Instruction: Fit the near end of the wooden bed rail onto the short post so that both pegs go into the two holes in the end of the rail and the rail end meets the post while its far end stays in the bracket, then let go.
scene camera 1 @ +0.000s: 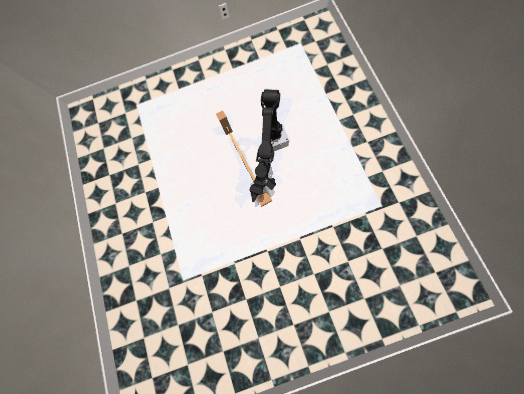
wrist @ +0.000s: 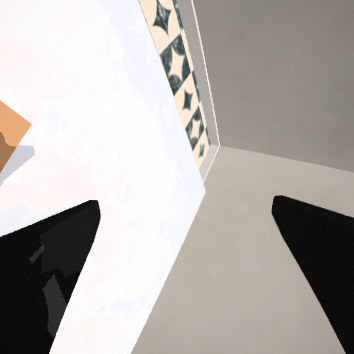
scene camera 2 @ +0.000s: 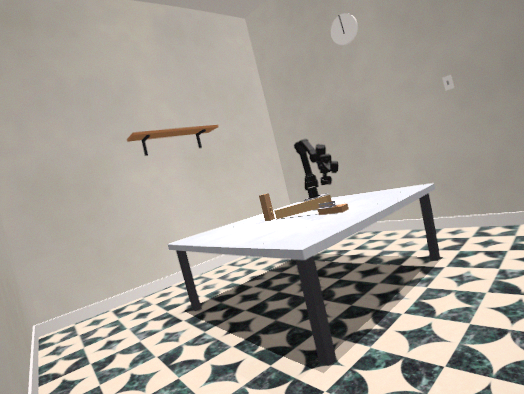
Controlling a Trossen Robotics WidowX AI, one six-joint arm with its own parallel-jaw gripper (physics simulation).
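The wooden bed rail runs between the short post and the bracket. The short post stands upright; a narrow gap shows between it and the rail end in scene camera 2. The pegs are too small to make out clearly. The grey bracket is at the rail's other end, by a wooden block. The arm hides that rail end in scene camera 1, so its seating cannot be told. My gripper is open and empty, above the bracket end.
The white table carries these parts and the arm's base. The arm reaches over the table. A wooden shelf and a clock are on the walls.
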